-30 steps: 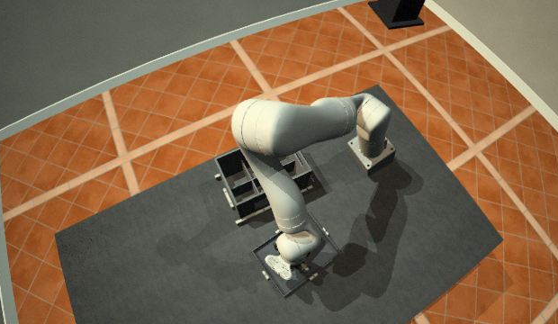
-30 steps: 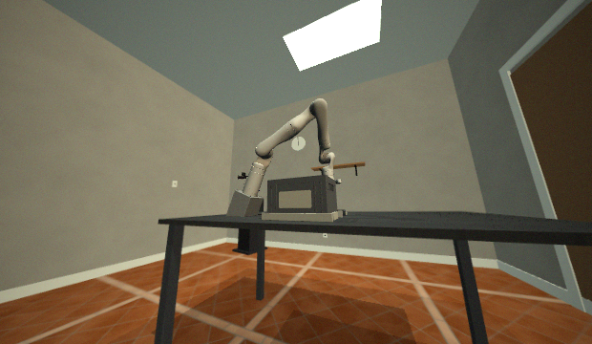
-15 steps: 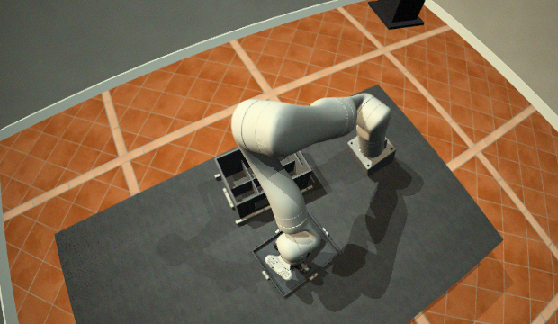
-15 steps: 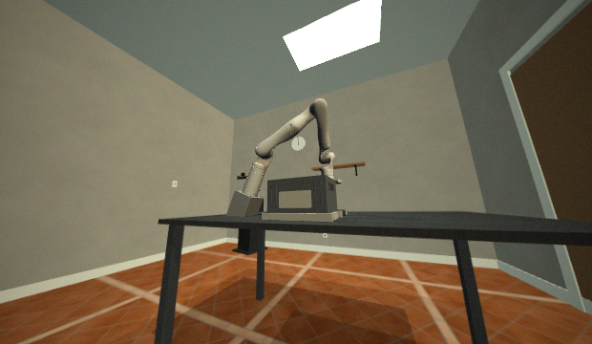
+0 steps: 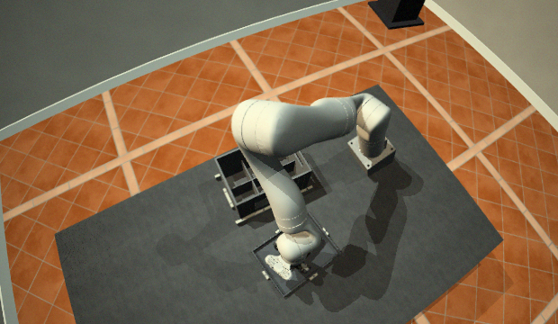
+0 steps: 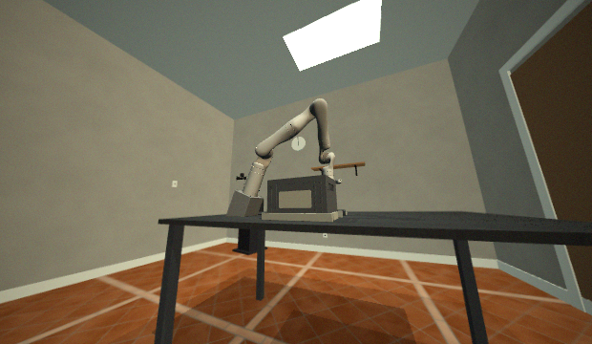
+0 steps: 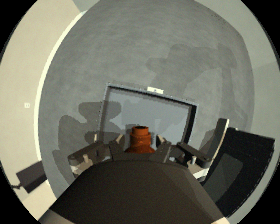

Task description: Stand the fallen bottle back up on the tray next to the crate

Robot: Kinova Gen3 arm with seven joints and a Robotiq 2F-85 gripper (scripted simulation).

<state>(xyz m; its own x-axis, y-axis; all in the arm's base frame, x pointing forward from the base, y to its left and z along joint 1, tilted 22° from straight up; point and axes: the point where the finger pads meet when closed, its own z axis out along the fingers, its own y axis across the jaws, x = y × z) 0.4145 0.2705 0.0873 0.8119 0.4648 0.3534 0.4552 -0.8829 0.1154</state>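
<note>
Now: hand 3 cm past the dark tray, 3 cm above it and 2 cm to the left of it. The rest, counted from my hand: dark crate (30 cm to the right, 4 cm above); brown bottle (4 cm behind, 2 cm to the right).
</note>
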